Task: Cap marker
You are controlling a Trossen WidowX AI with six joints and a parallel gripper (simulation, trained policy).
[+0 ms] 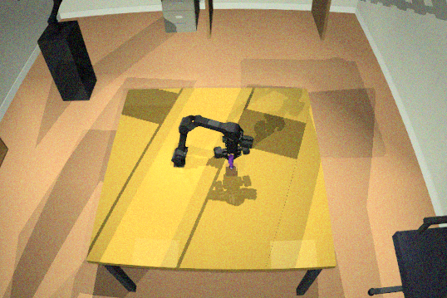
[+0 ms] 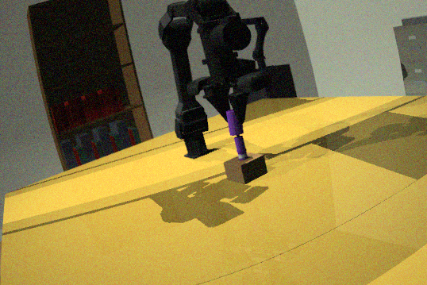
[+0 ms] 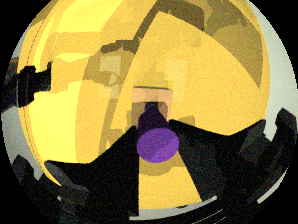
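My gripper tip is now right at the purple cap. The rest, counted from my gripper tip: holder block 10 cm below, 1 cm to the right.
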